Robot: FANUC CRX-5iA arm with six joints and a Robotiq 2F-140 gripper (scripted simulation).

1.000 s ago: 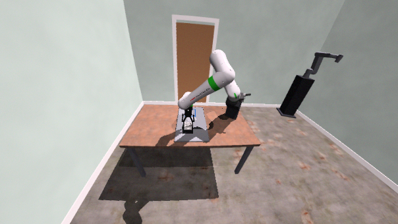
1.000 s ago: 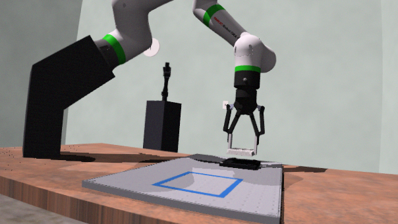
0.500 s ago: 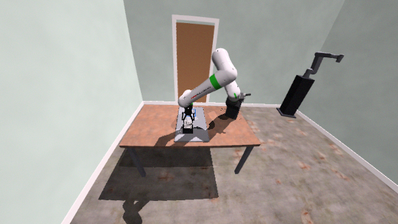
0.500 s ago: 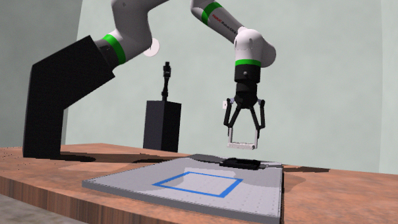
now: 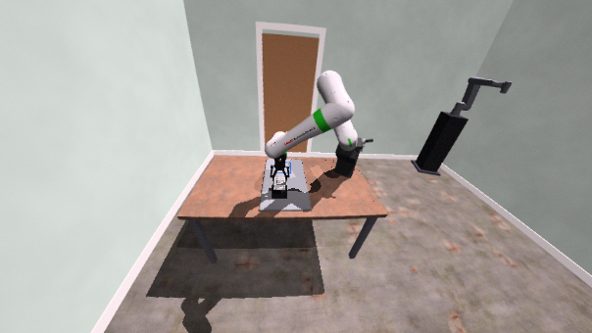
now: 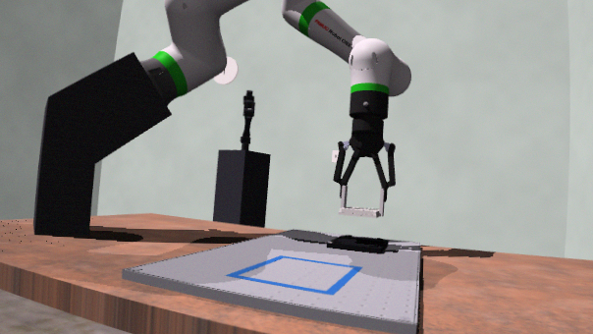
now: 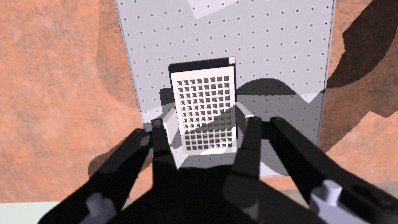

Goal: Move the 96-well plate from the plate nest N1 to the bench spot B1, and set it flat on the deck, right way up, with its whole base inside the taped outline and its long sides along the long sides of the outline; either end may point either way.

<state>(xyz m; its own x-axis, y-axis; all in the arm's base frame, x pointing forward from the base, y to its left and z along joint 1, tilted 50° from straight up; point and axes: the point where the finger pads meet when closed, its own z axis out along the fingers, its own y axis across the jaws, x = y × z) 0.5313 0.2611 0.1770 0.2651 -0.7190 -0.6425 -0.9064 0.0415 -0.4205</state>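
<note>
The black plate nest lies 10 cm below my hand. Round my hand: white 96-well plate (2 cm below).
</note>
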